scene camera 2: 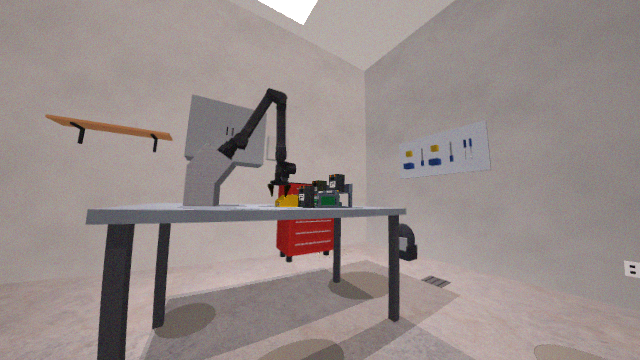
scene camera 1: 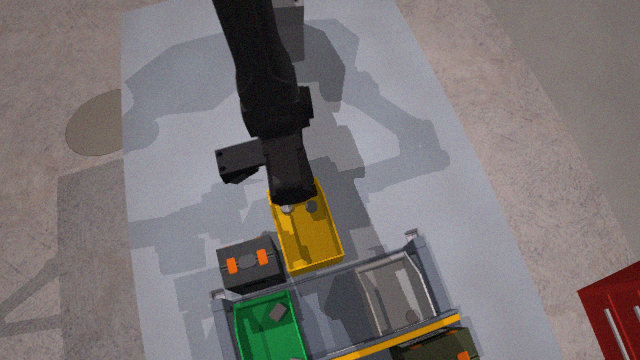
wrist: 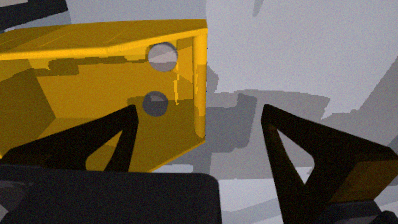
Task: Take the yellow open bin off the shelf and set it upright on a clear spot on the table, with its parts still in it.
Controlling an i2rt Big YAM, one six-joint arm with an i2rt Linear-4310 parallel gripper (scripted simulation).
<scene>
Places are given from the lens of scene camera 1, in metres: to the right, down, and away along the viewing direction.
yellow open bin (scene camera 1: 306,239): -0.03, 0.12, 0.69
grey bin (scene camera 1: 394,284): 0.14, 0.20, 0.65
</scene>
